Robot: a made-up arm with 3 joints.
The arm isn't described. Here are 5 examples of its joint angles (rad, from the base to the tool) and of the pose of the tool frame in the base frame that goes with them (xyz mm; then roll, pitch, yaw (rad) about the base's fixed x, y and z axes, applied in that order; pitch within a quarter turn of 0, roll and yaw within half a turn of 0).
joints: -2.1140 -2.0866 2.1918
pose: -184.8 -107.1 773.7 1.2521 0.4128 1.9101
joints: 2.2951 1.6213 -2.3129
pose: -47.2 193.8 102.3 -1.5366 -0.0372 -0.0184
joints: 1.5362 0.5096 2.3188
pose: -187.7 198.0 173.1 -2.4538 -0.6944 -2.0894
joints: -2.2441 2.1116 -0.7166
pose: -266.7 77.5 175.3 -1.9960 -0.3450 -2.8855
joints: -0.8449 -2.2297 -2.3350
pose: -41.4 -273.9 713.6 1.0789 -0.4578 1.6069
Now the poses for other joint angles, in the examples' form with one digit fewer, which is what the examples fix.
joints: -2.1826 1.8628 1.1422
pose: -292 36 151 -1.695 0.265 -1.057
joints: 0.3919 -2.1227 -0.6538
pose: 159 -112 741 2.025 -0.325 0.970
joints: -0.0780 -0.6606 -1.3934
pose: 150 230 607 1.347 0.890 1.209
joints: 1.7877 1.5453 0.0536
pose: 100 125 98 -1.545 -0.001 1.841
